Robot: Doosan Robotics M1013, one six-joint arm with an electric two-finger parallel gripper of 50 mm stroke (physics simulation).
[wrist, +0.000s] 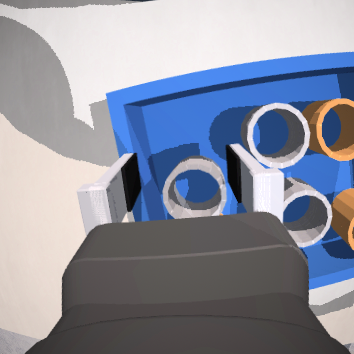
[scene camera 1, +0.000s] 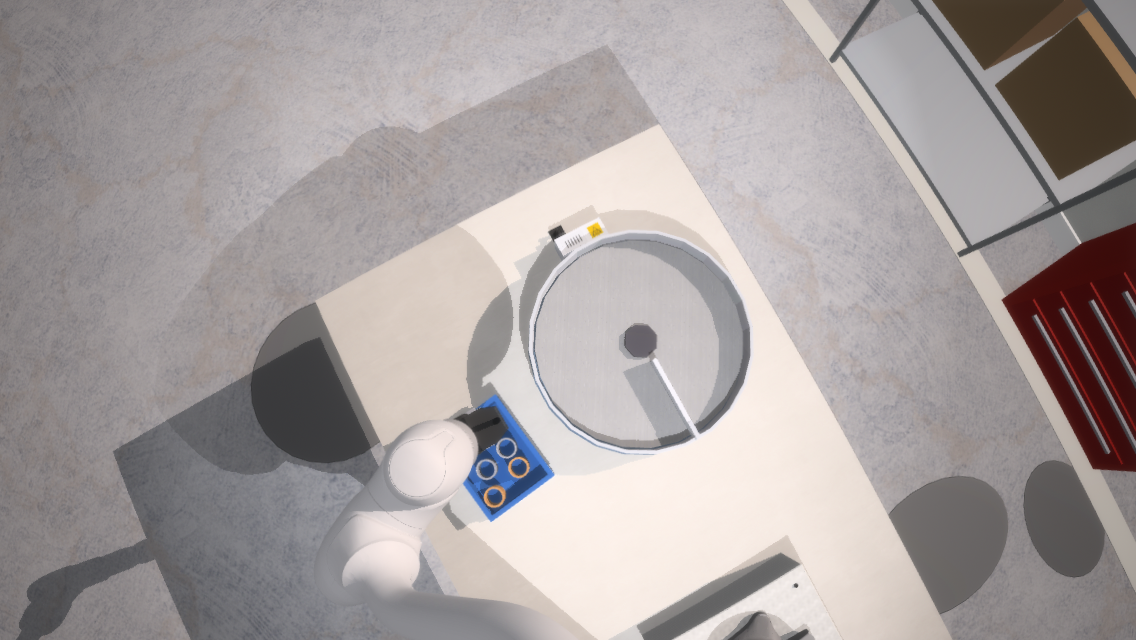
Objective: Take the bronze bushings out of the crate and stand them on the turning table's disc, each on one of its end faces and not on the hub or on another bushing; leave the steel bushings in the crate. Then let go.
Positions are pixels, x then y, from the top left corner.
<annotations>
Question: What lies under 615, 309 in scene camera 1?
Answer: A turning table disc.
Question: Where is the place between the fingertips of the gripper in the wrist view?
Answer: At 182, 166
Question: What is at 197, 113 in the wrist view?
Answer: A blue crate.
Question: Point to a blue crate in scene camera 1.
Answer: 540, 472
</annotations>
